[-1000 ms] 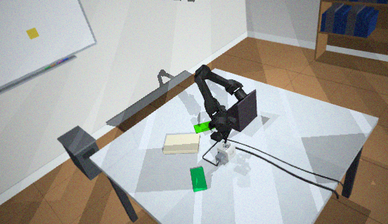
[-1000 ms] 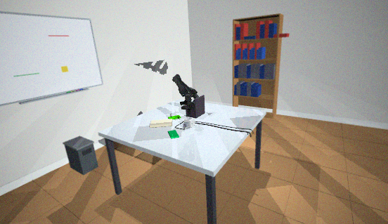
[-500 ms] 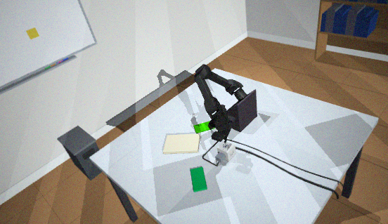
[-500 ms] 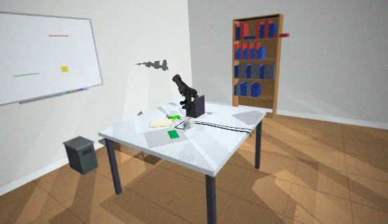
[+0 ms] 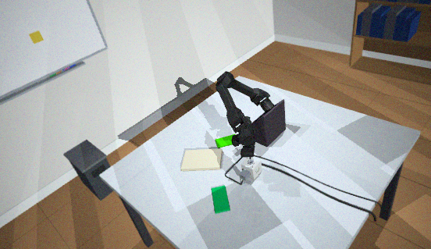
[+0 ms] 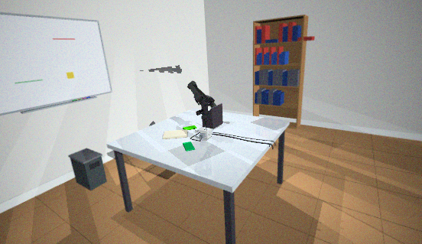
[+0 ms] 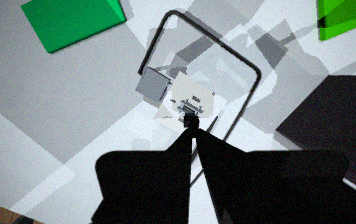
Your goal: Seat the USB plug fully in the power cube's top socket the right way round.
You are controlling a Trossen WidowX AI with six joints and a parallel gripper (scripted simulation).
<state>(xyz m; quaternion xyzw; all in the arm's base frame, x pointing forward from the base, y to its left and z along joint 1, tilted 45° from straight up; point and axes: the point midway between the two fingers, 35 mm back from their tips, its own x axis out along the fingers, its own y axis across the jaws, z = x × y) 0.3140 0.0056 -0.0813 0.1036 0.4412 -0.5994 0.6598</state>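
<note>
Right now the dark USB plug is 20 mm below my gripper tip. Also, from my gripper tip: beige book (310 mm to the right, 120 mm below, 70 mm ahead); then green card (230 mm ahead, 130 mm below, 50 mm to the right).
</note>
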